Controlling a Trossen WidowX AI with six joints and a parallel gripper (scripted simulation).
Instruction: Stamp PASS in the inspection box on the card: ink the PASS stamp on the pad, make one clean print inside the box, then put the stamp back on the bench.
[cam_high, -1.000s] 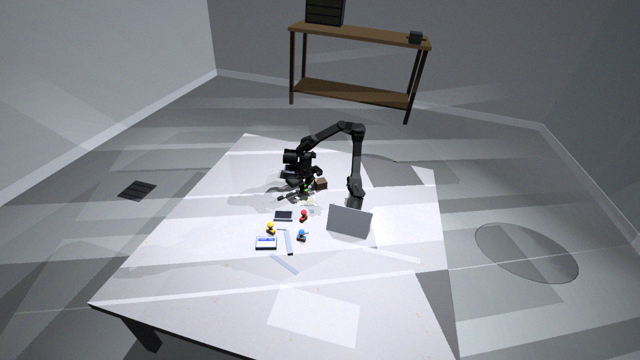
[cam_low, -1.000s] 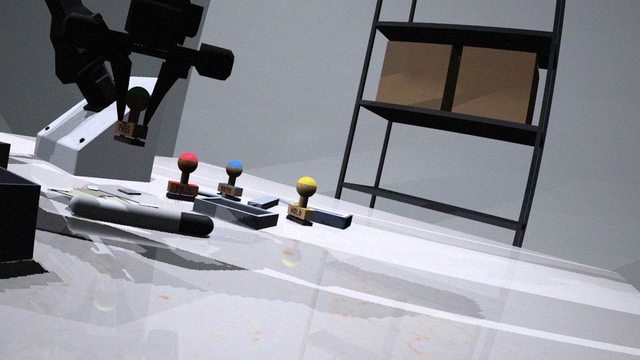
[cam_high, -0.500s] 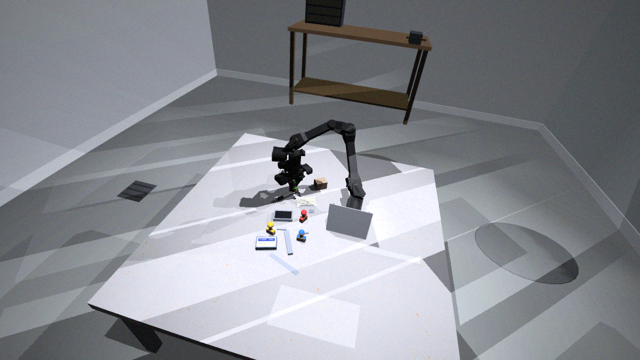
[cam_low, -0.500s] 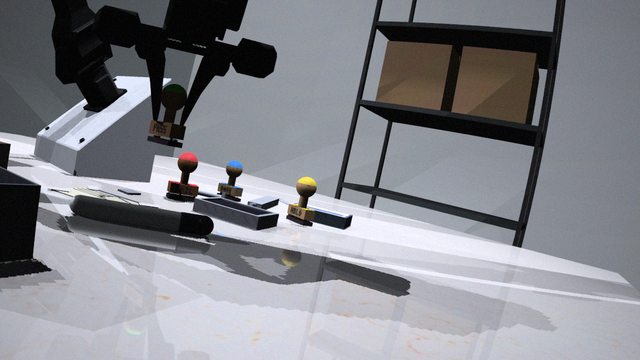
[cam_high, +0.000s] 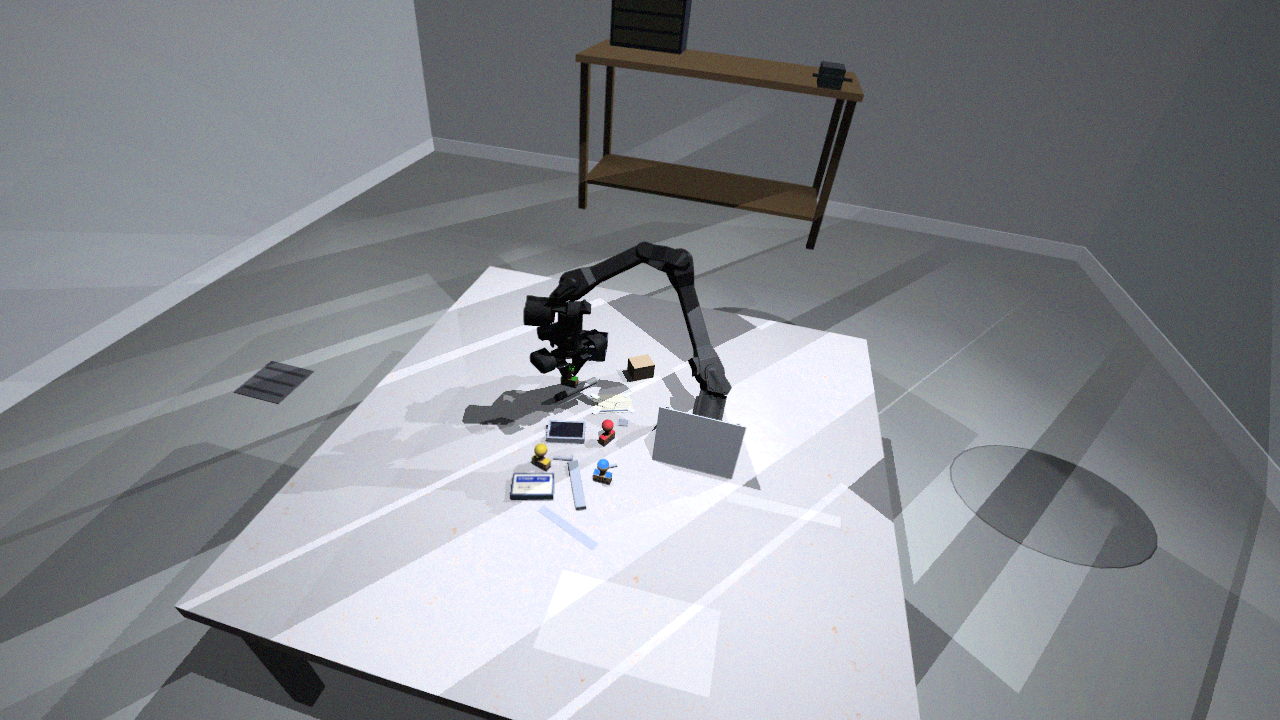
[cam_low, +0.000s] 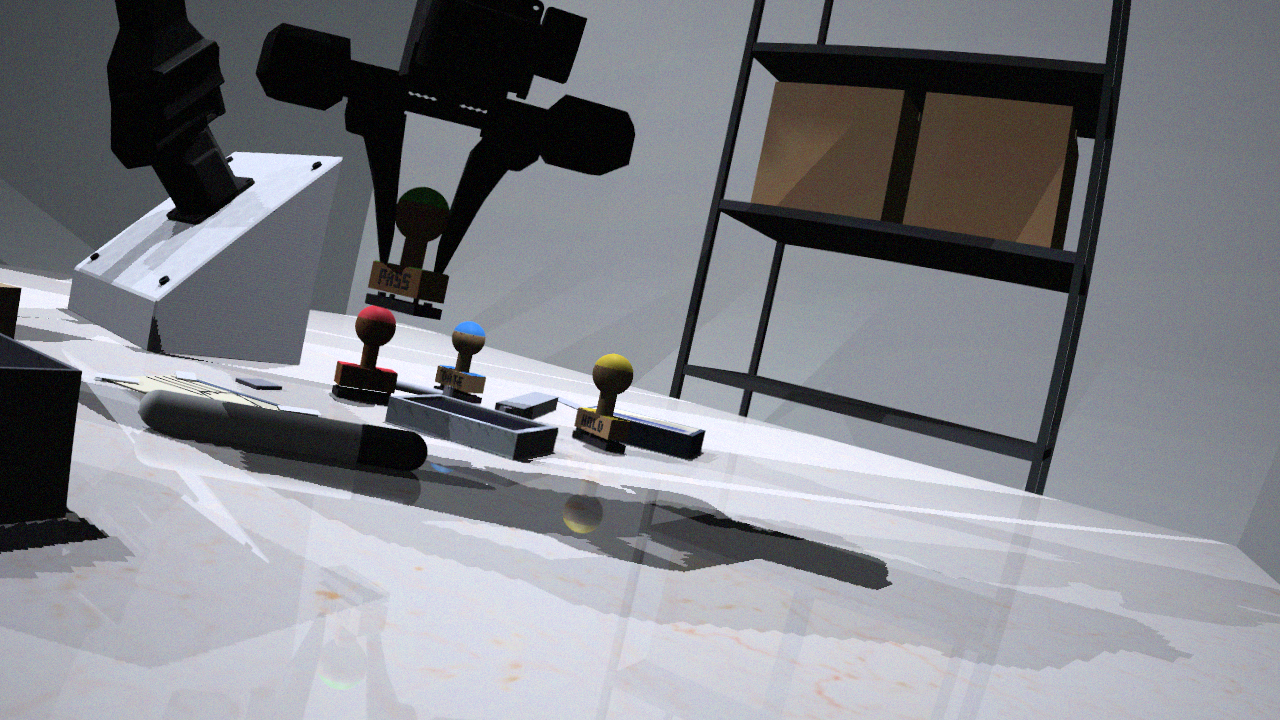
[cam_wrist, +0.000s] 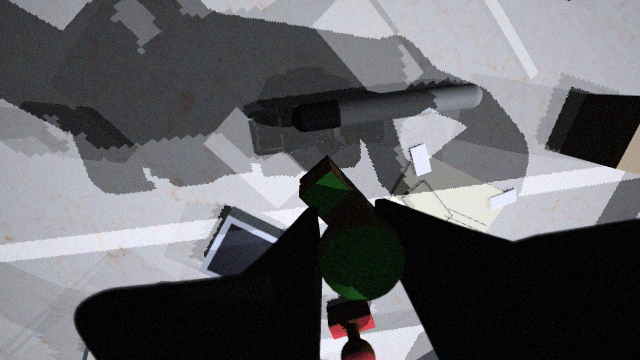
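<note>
Now: the ink pad 30 mm behind my gripper tip, 100 mm to the left of it and 90 mm below it. Also, from my gripper tip: cream card 100 mm behind, 40 mm to the right, 100 mm below; red stamp 130 mm behind, 90 mm to the left, 70 mm below; green stamp right at my gripper tip.
</note>
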